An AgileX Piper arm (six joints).
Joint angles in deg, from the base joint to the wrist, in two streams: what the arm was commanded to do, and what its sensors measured. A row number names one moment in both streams.
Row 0, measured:
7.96, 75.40, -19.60, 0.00, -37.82, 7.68
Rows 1 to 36, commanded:
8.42, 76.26, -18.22, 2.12, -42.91, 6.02
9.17, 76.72, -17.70, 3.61, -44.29, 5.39
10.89, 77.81, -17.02, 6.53, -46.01, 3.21
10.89, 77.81, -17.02, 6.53, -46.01, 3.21
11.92, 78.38, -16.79, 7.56, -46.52, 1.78
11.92, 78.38, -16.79, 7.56, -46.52, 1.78
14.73, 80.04, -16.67, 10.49, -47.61, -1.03
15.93, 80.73, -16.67, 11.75, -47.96, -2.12
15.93, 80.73, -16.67, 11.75, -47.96, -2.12
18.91, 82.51, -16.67, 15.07, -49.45, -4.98
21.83, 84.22, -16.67, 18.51, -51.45, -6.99
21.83, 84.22, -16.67, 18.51, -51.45, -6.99
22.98, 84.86, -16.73, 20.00, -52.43, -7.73
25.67, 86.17, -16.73, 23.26, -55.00, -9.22
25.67, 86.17, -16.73, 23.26, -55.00, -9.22
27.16, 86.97, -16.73, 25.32, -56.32, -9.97
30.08, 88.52, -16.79, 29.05, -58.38, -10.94
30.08, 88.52, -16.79, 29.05, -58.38, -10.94
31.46, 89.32, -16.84, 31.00, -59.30, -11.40
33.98, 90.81, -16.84, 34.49, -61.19, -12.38
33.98, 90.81, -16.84, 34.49, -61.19, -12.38
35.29, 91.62, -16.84, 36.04, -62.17, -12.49
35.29, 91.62, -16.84, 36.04, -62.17, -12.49
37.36, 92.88, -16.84, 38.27, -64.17, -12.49
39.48, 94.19, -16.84, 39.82, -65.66, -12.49
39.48, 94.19, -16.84, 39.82, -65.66, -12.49
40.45, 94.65, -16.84, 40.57, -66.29, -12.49
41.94, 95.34, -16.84, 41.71, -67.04, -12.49
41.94, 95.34, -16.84, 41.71, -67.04, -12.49
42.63, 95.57, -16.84, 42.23, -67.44, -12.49
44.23, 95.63, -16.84, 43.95, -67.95, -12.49
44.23, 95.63, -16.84, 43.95, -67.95, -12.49
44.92, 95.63, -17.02, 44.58, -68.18, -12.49
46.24, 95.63, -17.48, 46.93, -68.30, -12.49
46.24, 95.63, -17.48, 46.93, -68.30, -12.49
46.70, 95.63, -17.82, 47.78, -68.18, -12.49
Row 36, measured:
45.32, 95.68, -16.90, 45.38, -66.98, -11.63
